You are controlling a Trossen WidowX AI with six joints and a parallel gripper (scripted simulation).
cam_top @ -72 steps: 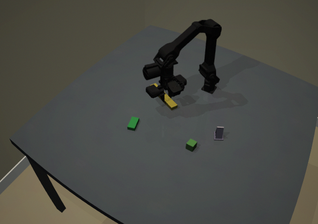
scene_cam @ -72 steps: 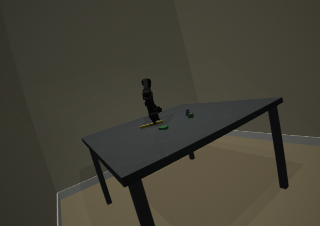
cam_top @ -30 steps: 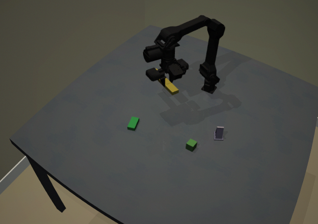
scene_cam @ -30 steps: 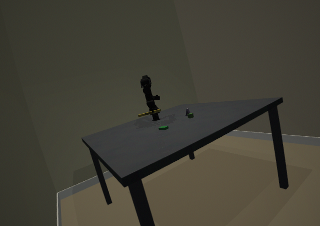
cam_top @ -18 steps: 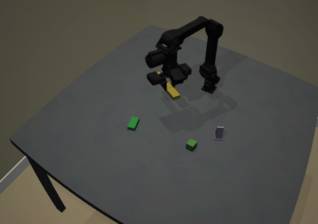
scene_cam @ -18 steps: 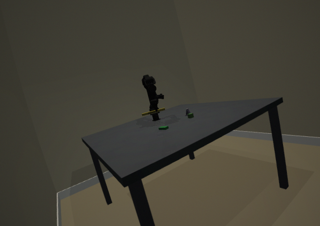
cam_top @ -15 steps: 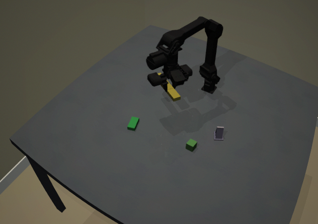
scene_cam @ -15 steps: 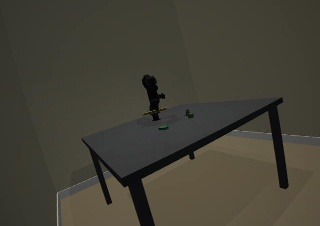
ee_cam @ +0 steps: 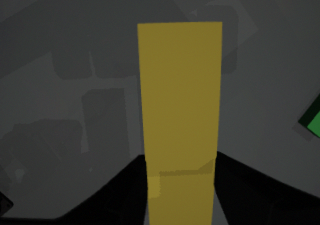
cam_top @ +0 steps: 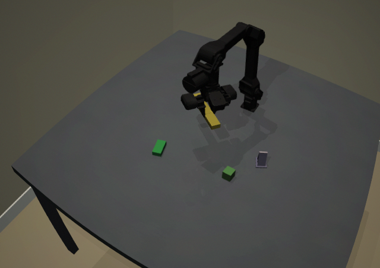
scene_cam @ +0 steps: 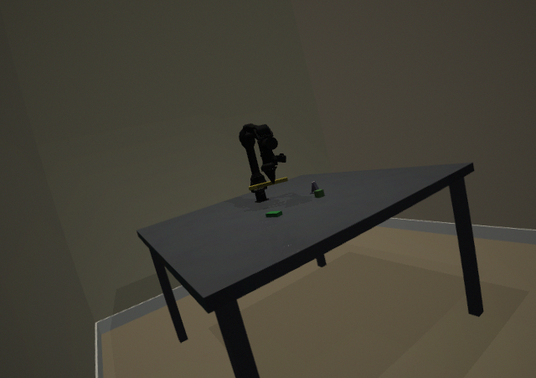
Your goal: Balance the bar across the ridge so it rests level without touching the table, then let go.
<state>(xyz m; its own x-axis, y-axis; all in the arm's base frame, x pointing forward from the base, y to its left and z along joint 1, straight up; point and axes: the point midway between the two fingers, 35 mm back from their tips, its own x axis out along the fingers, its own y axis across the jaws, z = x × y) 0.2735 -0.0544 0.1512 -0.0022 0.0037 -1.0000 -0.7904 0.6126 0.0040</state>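
Right now the green cube is 15 cm to the left of my gripper tip, 12 cm ahead of it and 10 cm below it. From my gripper tip the other things lie so: flat green block (14 cm ahead, 12 cm to the right, 11 cm below); yellow bar (2 cm to the right, 2 cm behind).
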